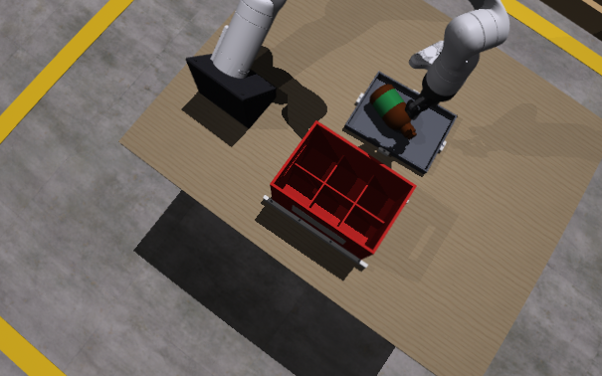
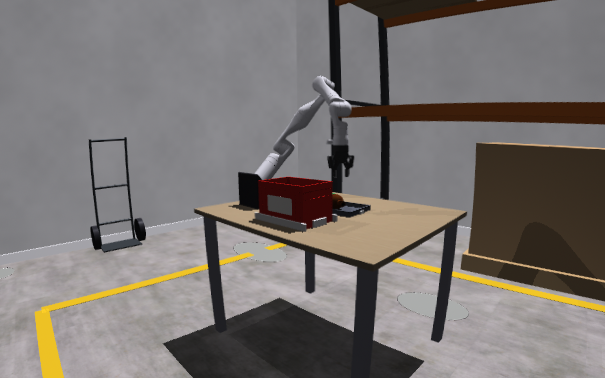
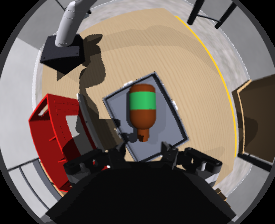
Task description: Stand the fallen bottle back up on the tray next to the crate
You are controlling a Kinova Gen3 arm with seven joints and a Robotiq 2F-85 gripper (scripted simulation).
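Now: hand 50 mm past the bottle, 10 mm to the right of it and 140 mm above it. The rest, counted from my hand: tray (30 mm behind, 20 mm to the left, 170 mm below); then red crate (10 mm behind, 270 mm to the right, 100 mm below).
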